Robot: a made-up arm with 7 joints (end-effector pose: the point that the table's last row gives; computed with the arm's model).
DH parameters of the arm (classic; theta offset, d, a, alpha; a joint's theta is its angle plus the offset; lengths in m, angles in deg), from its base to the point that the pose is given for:
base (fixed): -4.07 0 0 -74.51
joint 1: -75.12 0.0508 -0.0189 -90
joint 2: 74 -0.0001 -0.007 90
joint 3: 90 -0.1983 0.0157 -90
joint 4: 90 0.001 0.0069 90
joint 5: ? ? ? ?
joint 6: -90 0 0.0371 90
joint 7: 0 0.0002 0 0
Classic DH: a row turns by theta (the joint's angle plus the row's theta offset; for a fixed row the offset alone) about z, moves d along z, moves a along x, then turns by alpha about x.
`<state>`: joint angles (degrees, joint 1 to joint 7).
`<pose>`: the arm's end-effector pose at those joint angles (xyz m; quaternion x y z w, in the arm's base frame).
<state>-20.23 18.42 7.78 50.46 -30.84 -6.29 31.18</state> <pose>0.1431 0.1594 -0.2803 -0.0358 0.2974 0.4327 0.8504</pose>
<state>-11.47 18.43 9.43 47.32 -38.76 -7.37 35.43</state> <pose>0.0997 0.1700 -0.2900 -0.0691 0.3253 0.5135 0.7910</pose>
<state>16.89 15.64 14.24 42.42 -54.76 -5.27 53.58</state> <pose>-0.0588 0.1775 -0.2917 -0.0414 0.4616 0.7333 0.4975</pose>
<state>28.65 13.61 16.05 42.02 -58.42 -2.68 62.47</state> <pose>-0.1263 0.1688 -0.2738 0.0147 0.5156 0.7879 0.3364</pose>
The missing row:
joint 5: 0 0.1038 -0.0004 -90
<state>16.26 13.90 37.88 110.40 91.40 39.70 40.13</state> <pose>-0.2042 0.1275 -0.2465 0.5612 0.7692 -0.2719 0.1393</pose>
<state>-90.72 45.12 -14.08 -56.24 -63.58 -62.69 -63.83</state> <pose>0.1151 0.0854 0.0844 -0.1703 0.8070 0.5160 0.2313</pose>
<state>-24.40 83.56 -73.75 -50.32 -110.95 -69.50 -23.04</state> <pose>0.0959 0.1542 -0.0914 -0.5008 -0.0293 -0.2429 0.8303</pose>
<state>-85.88 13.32 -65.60 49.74 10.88 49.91 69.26</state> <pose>0.3265 -0.0226 -0.0779 0.6528 -0.2957 0.3795 0.5852</pose>
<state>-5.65 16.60 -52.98 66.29 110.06 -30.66 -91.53</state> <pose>-0.0281 0.0992 -0.3324 -0.3451 -0.3983 0.6720 0.5203</pose>
